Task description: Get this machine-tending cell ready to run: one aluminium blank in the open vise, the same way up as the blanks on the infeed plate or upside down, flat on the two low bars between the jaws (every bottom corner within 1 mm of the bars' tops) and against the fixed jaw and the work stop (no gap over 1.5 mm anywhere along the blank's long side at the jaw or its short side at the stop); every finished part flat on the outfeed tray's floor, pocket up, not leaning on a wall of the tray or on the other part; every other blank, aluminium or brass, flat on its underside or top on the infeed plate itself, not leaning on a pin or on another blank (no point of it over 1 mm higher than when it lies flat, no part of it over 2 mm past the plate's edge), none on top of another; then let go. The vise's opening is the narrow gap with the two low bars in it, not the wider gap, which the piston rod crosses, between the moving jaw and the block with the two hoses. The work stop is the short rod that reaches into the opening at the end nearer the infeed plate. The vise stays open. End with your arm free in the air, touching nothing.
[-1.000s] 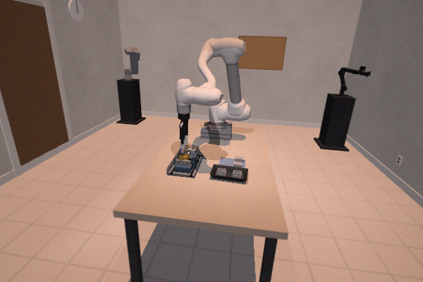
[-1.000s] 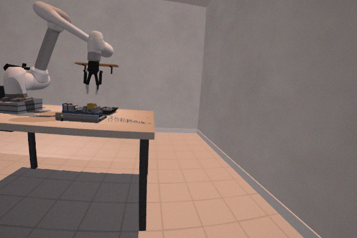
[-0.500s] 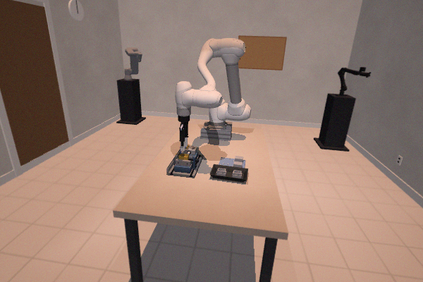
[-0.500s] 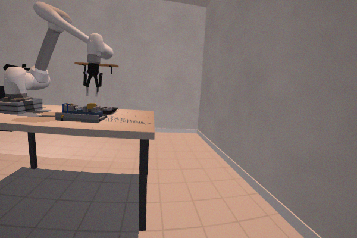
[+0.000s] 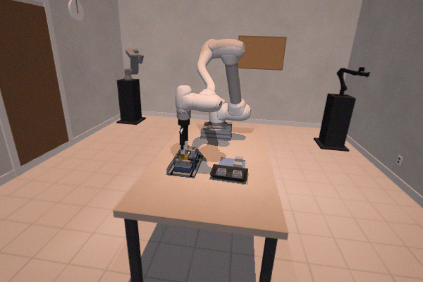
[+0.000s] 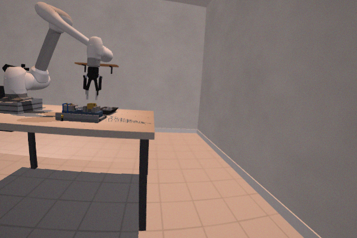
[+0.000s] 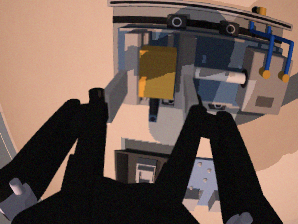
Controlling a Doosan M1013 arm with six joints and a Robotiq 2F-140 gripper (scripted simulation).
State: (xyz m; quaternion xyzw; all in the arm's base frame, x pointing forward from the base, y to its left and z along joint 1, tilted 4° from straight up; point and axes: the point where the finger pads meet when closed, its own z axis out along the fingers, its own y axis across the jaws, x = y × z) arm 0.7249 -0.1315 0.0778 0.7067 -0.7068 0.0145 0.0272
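My gripper is now 70 mm above the brass blank. Also, from my hand: vise (130 mm below, 70 mm behind); then piston rod (90 mm below, 90 mm behind); then vise plate (320 mm to the left, 170 mm below, 150 mm behind).
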